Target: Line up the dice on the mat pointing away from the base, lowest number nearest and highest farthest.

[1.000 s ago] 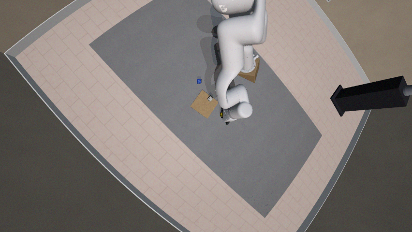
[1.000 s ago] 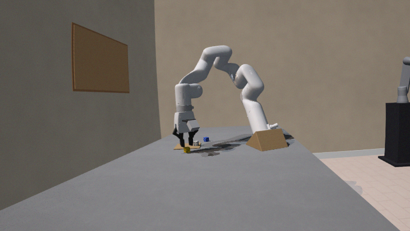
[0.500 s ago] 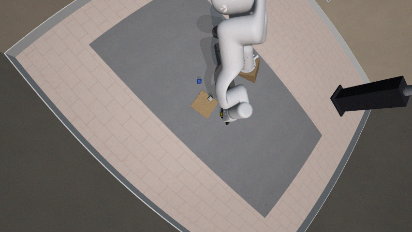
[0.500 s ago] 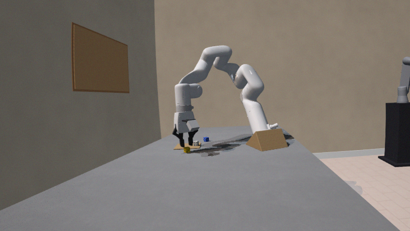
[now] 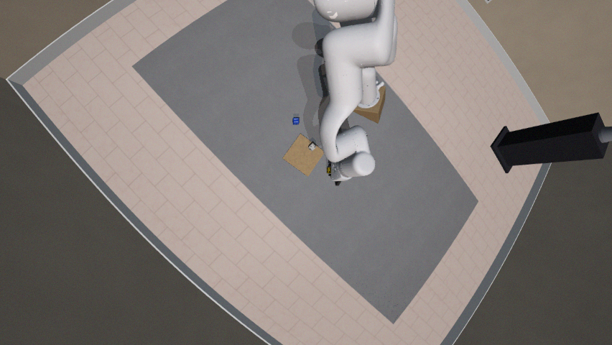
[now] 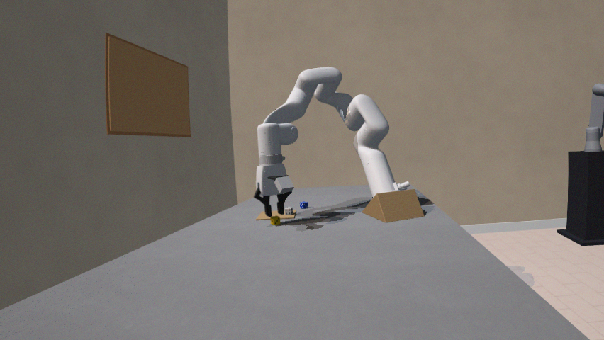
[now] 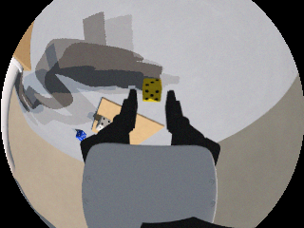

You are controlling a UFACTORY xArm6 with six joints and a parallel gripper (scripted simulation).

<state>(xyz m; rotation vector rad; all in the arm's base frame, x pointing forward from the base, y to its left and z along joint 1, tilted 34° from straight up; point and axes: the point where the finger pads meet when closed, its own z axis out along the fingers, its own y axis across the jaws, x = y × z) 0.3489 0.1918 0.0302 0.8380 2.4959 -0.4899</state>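
The yellow die lies 40 mm below my hand. From my hand the other things lie so: blue die (270 mm to the right, 40 mm below, 20 mm behind); then tan mat (130 mm to the right, 50 mm below, 50 mm ahead); then white die (130 mm to the right, 30 mm below).
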